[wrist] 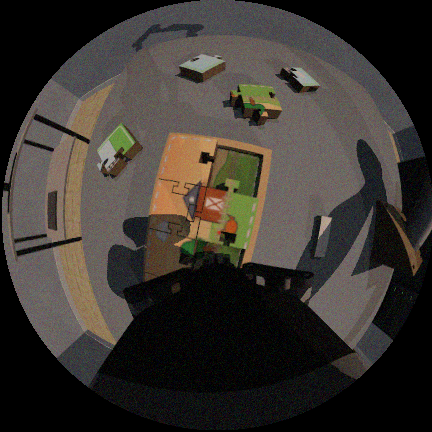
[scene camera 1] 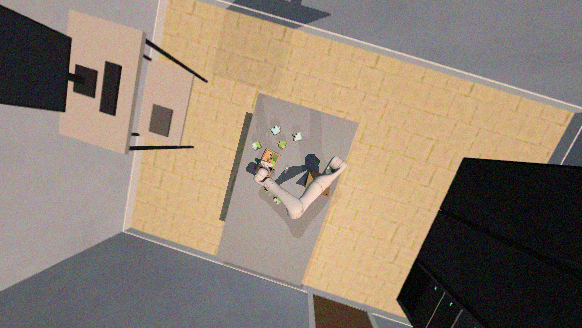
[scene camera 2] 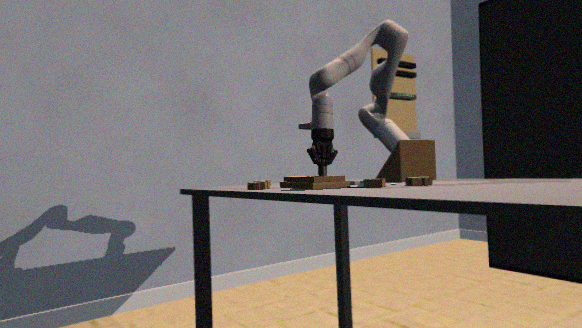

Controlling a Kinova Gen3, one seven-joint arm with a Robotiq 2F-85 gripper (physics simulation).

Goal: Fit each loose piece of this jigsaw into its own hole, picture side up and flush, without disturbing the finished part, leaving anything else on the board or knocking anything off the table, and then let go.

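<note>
The puzzle board (scene camera 1: 270, 152) (scene camera 2: 315, 185) (wrist: 265, 175) has an orange and green picture. One hole shows at its upper right in the wrist view; part of another shows near the fingertips. Loose pieces lie picture side up on the table: a pale piece (scene camera 1: 275, 130) (wrist: 202, 65), another pale piece (scene camera 1: 297, 136) (wrist: 302, 79), a green piece with orange (scene camera 1: 282, 144) (wrist: 262, 95), a green-and-white piece (scene camera 1: 256, 145) (wrist: 120, 139), and a greenish piece (scene camera 1: 277, 200) beyond the arm. My gripper (scene camera 2: 322, 173) (wrist: 215, 261) is shut and empty, its tips down at the board; contact is unclear.
A small pale block (scene camera 1: 287, 170) (wrist: 322, 240) lies right of the board in the wrist view. The wooden arm mount (scene camera 2: 417, 160) stands on the grey table (scene camera 1: 265, 240). The table edge runs close to the board's left side in scene camera 1.
</note>
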